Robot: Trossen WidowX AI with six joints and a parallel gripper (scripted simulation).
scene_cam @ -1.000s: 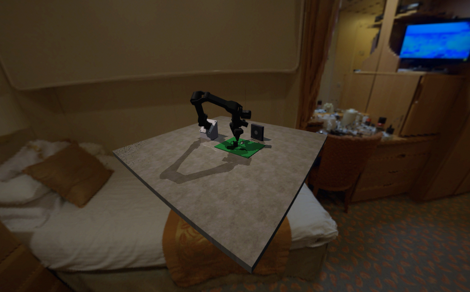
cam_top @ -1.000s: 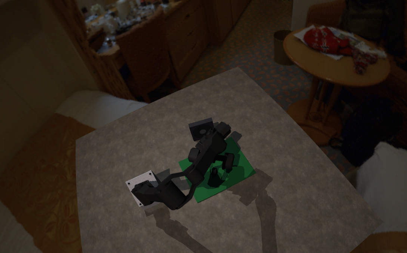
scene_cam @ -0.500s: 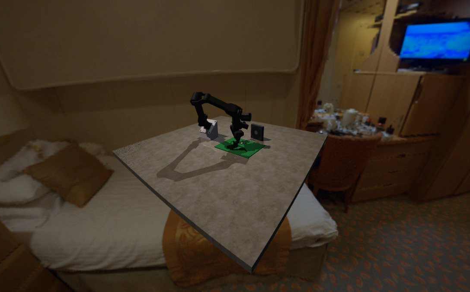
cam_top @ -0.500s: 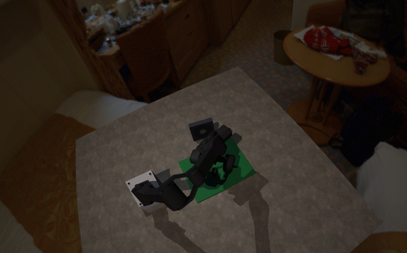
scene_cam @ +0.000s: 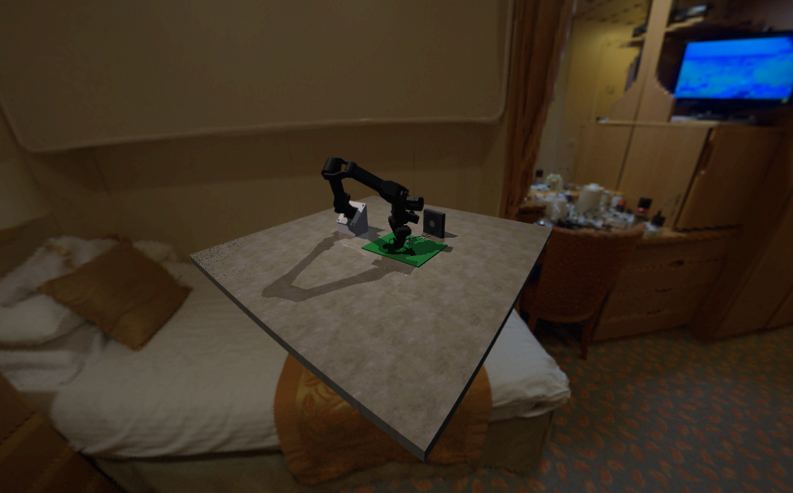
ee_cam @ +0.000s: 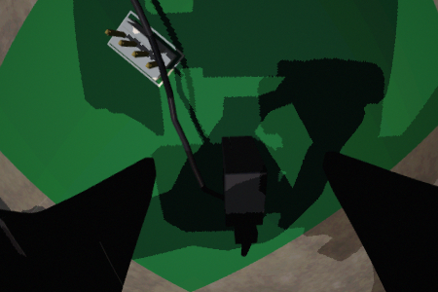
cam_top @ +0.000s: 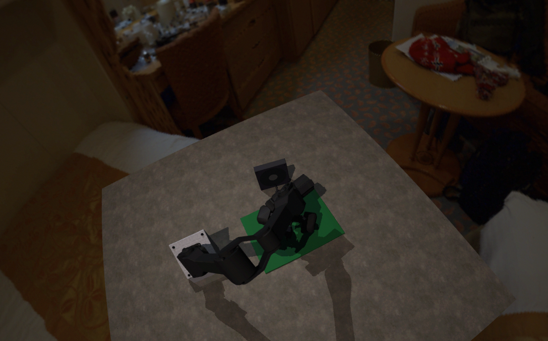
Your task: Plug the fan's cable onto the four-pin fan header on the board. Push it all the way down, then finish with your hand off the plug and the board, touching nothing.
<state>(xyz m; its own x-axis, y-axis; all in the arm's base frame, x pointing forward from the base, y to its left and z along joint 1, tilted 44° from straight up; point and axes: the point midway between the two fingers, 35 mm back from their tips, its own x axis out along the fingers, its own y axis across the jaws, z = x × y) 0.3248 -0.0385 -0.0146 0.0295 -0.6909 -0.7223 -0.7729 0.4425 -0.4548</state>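
Right now my gripper tip is 1 cm to the left of the black plug and 1 cm past it. The rest, counted from my gripper tip: white four-pin header 7 cm to the left, 2 cm below; then black fan 21 cm to the left, 4 cm ahead, 3 cm above; then green board 4 cm below, 2 cm to the left, 1 cm ahead.
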